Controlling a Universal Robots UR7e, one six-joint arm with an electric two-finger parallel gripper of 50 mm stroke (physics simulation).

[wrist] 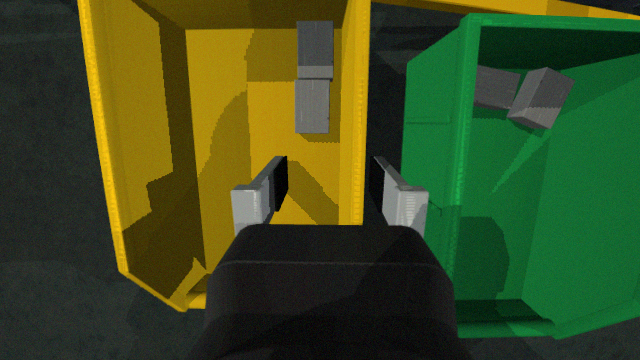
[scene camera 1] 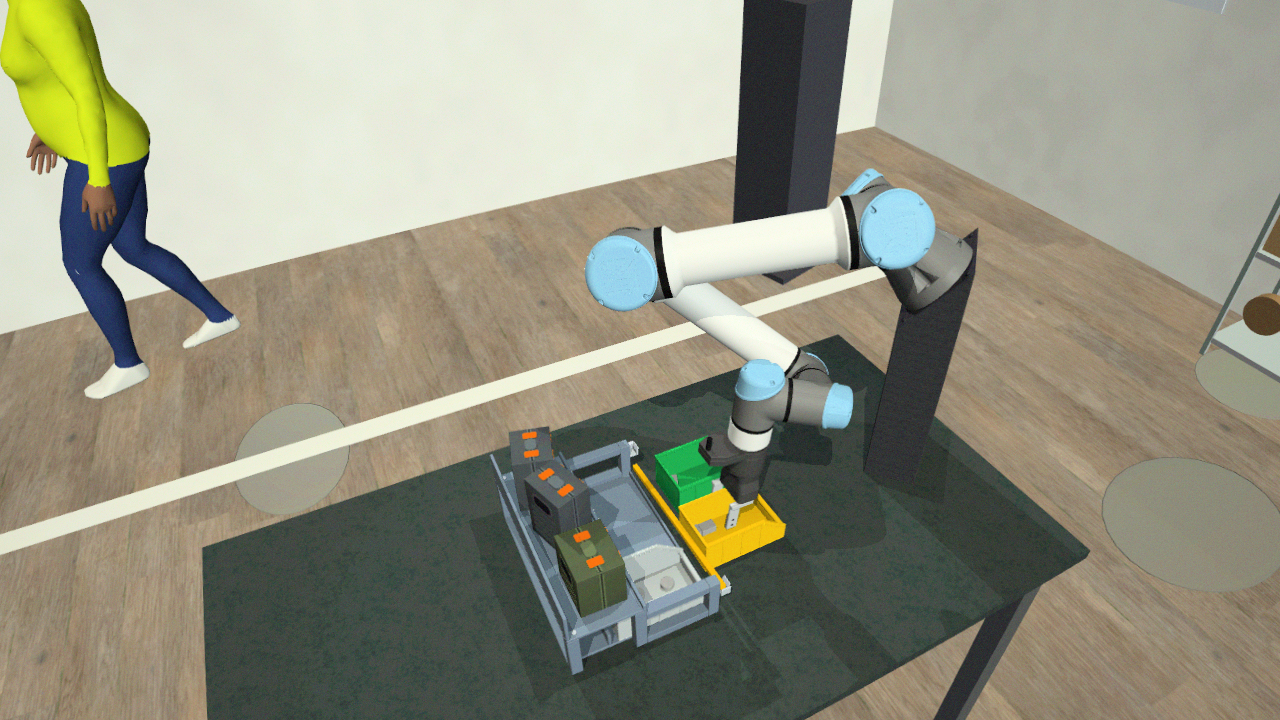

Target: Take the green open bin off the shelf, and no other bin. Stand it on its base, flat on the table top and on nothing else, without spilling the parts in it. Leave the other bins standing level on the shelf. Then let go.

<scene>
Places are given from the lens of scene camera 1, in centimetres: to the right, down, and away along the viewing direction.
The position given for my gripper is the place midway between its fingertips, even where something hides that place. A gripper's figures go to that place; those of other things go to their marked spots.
my gripper (scene camera 1: 722, 515): 16, 30, 140
yellow bin (scene camera 1: 757, 525): 21, 30, 131
</scene>
